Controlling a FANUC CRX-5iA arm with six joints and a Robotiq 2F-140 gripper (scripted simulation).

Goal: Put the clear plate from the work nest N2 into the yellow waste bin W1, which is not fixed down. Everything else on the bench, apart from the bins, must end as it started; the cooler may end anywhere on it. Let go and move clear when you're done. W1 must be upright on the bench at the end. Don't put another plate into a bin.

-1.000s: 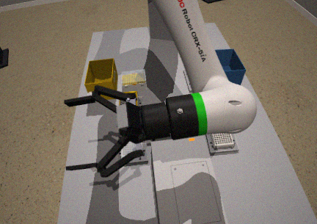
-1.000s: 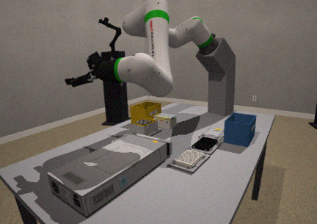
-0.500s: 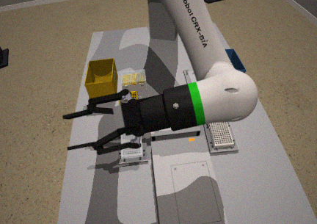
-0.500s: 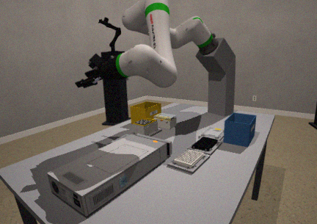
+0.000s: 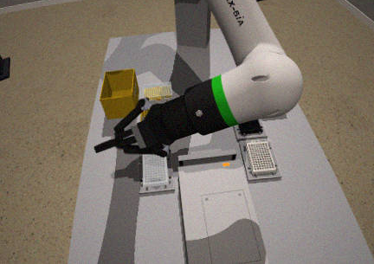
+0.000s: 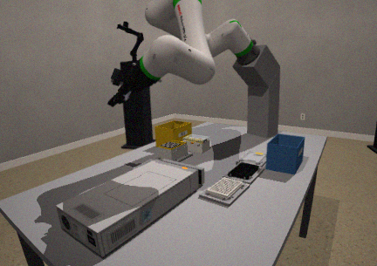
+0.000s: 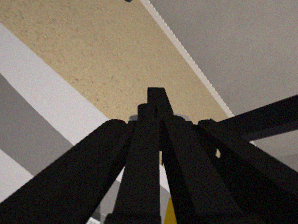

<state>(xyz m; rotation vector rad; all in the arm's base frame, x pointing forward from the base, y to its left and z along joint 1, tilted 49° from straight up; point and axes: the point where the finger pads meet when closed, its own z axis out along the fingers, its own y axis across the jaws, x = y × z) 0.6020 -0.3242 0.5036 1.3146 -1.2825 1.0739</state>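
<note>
My hand is 70 mm past the clear plate, 100 mm to the right of it and 300 mm above it. Also, from my hand: yellow-topped tip rack: 250 mm behind, 160 mm to the left, 270 mm below; grey instrument box: 170 mm ahead, 200 mm to the left, 280 mm below; nest N2: 70 mm behind, 100 mm to the left, 320 mm below.
</note>
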